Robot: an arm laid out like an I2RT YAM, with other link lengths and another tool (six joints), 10 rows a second.
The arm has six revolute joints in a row. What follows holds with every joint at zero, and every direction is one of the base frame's.
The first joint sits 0.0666 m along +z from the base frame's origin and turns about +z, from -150 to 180 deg.
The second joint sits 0.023 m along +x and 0.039 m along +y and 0.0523 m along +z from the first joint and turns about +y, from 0 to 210 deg.
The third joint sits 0.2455 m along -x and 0.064 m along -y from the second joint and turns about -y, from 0 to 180 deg.
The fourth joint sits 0.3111 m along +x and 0.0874 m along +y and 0.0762 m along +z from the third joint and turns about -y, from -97 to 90 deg.
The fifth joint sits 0.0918 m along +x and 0.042 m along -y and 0.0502 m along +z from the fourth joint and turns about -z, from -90 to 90 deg.
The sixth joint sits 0.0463 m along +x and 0.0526 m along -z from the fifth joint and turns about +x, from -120 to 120 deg.
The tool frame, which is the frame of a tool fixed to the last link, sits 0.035 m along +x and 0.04 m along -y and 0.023 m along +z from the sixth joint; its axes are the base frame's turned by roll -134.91, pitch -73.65 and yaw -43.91 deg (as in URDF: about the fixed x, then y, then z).
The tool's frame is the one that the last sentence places.
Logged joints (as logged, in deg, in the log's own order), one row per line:
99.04 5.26 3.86 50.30 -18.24 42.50
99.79 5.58 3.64 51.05 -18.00 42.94
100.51 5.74 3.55 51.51 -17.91 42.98
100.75 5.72 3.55 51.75 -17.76 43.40
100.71 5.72 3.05 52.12 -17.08 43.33
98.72 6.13 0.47 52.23 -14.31 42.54
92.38 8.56 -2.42 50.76 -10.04 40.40
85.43 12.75 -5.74 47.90 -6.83 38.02
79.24 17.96 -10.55 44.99 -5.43 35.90
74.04 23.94 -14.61 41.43 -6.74 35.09
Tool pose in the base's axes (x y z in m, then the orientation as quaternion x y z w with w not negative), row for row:
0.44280 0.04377 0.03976 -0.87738 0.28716 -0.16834 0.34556
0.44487 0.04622 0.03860 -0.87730 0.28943 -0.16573 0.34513
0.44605 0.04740 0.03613 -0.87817 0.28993 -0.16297 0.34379
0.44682 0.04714 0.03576 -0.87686 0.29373 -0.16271 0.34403
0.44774 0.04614 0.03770 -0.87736 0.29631 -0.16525 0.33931
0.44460 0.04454 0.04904 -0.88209 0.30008 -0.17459 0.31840
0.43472 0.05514 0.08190 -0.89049 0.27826 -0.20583 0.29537
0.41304 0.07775 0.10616 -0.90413 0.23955 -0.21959 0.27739
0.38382 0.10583 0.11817 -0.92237 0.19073 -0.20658 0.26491
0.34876 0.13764 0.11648 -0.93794 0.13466 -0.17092 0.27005
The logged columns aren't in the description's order. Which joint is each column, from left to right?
Columns, left to right: joint 2, joint 1, joint 4, joint 3, joint 5, joint 6.
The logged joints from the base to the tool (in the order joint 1, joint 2, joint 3, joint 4, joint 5, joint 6), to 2 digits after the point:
5.26 99.04 50.30 3.86 -18.24 42.50
5.58 99.79 51.05 3.64 -18.00 42.94
5.74 100.51 51.51 3.55 -17.91 42.98
5.72 100.75 51.75 3.55 -17.76 43.40
5.72 100.71 52.12 3.05 -17.08 43.33
6.13 98.72 52.23 0.47 -14.31 42.54
8.56 92.38 50.76 -2.42 -10.04 40.40
12.75 85.43 47.90 -5.74 -6.83 38.02
17.96 79.24 44.99 -10.55 -5.43 35.90
23.94 74.04 41.43 -14.61 -6.74 35.09

